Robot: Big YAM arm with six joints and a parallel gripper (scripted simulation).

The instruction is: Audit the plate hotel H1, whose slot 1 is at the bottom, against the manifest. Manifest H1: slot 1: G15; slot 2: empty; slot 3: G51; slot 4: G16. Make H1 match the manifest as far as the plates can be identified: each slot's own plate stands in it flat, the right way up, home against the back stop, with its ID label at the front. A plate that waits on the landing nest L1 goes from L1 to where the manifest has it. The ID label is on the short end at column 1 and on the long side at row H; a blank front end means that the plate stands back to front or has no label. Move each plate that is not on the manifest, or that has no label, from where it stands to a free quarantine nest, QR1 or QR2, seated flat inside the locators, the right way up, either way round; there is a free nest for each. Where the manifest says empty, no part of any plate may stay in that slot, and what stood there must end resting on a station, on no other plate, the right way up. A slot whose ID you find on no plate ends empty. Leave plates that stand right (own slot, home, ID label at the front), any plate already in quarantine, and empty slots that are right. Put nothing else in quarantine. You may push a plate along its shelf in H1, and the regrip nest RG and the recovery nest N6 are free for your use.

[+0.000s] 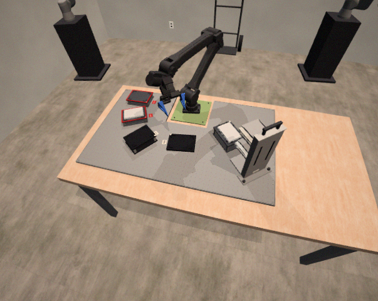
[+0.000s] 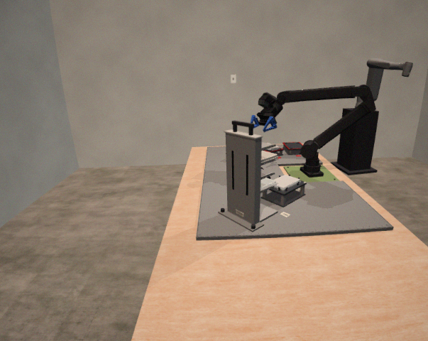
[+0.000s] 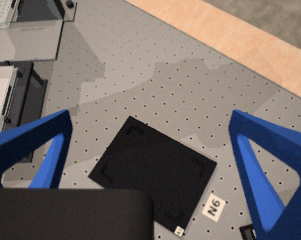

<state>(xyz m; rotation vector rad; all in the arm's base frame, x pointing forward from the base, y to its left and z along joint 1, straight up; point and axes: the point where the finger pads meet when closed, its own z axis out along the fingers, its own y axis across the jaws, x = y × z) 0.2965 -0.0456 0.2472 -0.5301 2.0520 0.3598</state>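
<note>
Right now the dark raised RG nest is 290 mm to the left of my hand, 180 mm below it and 40 mm behind it. From my hand the other things lie so: black N6 nest: 230 mm below, 20 mm to the left, 10 mm ahead; then white plate labelled G51: 380 mm to the left, 110 mm ahead, 20 mm below; then H1 tag: 440 mm to the left, 240 mm below, 10 mm ahead.
</note>
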